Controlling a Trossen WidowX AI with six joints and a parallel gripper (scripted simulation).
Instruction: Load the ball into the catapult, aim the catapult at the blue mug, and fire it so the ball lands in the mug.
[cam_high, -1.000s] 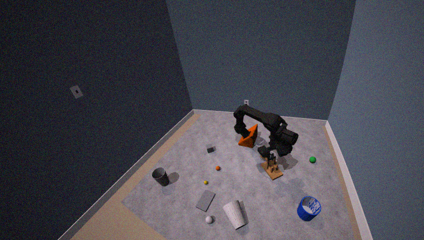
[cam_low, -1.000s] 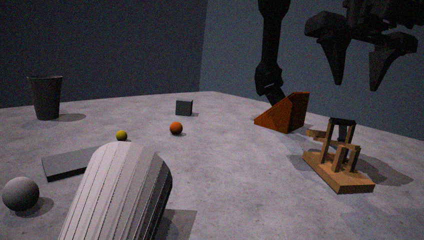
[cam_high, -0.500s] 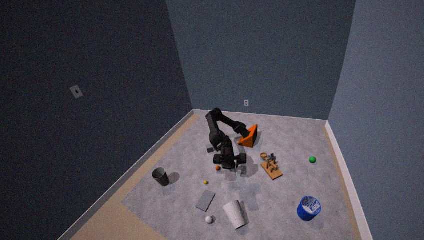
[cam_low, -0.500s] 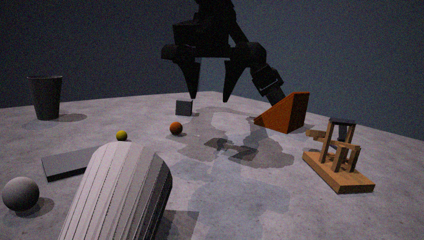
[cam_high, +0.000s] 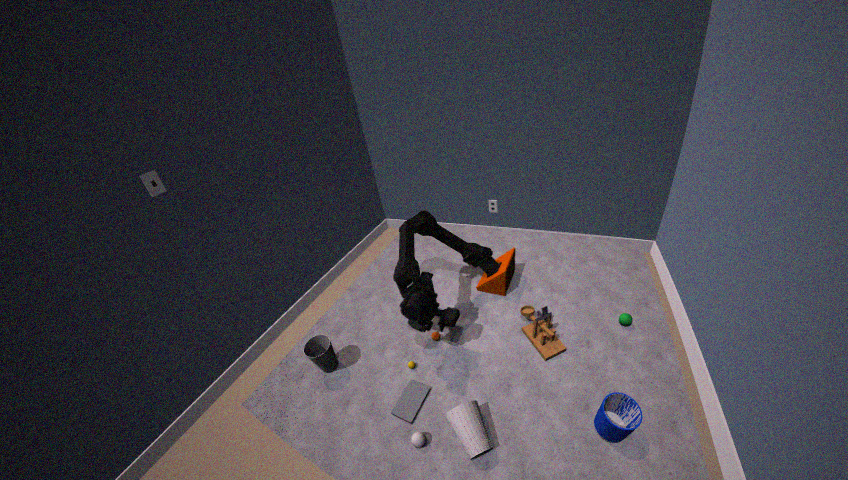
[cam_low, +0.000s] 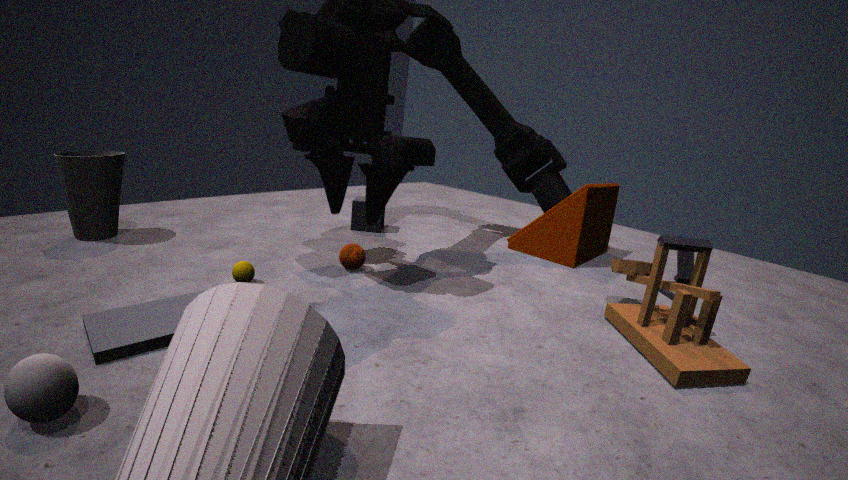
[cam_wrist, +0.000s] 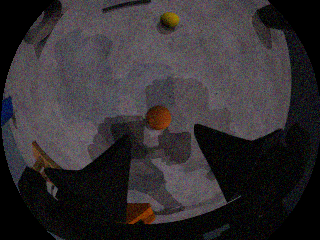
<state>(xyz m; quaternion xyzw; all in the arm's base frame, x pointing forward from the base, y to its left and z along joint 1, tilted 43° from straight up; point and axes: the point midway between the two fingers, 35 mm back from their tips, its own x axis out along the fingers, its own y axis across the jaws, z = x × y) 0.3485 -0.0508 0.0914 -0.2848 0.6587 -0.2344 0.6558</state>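
Now: the orange ball 5 cm below my gripper tip. From my gripper tip the other things lie so: flat grey slab (23 cm ahead, 6 cm below, 4 cm to the left); then grey cube (15 cm to the right, 15 cm behind, 4 cm below); then yellow ball (13 cm ahead, 5 cm below, 2 cm to the right).
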